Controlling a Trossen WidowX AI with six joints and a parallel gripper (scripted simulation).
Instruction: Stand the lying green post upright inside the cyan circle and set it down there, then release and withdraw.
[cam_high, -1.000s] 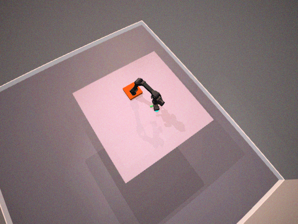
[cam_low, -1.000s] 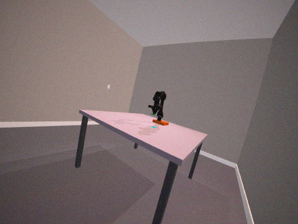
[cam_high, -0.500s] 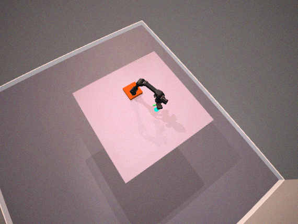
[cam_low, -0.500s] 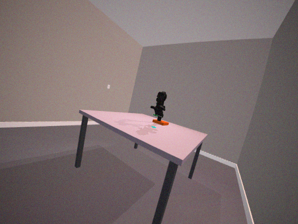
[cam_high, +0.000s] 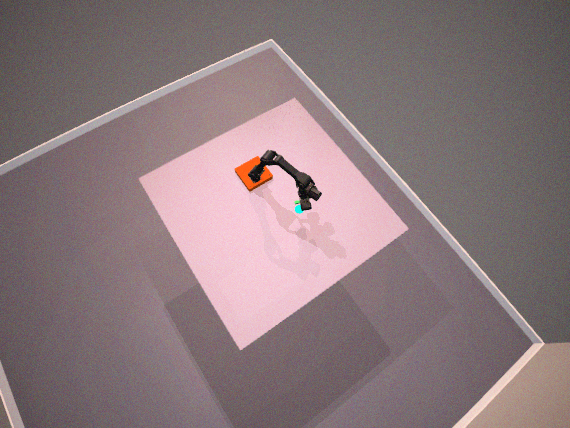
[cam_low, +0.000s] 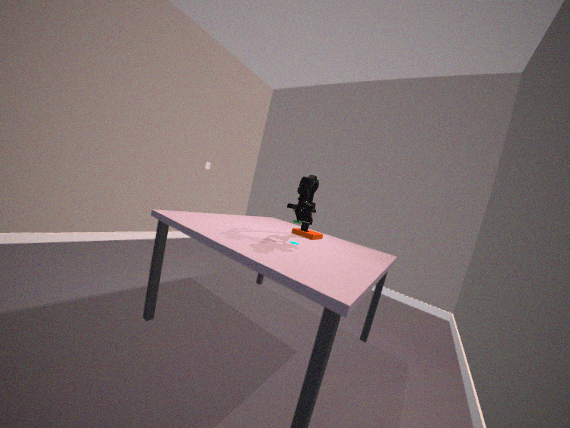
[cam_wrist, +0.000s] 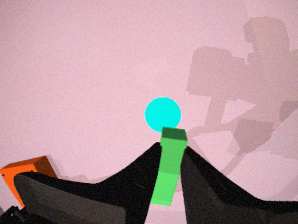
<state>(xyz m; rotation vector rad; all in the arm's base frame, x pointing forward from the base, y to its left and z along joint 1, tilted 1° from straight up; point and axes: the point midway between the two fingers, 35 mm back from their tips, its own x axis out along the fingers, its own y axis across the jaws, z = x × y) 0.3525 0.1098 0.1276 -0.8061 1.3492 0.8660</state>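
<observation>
My gripper tip is now 140 mm above the cyan circle, 10 mm to the left of it and 10 mm past it. From my gripper tip the other things lie so: green post 20 mm to the right, 10 mm behind.
</observation>
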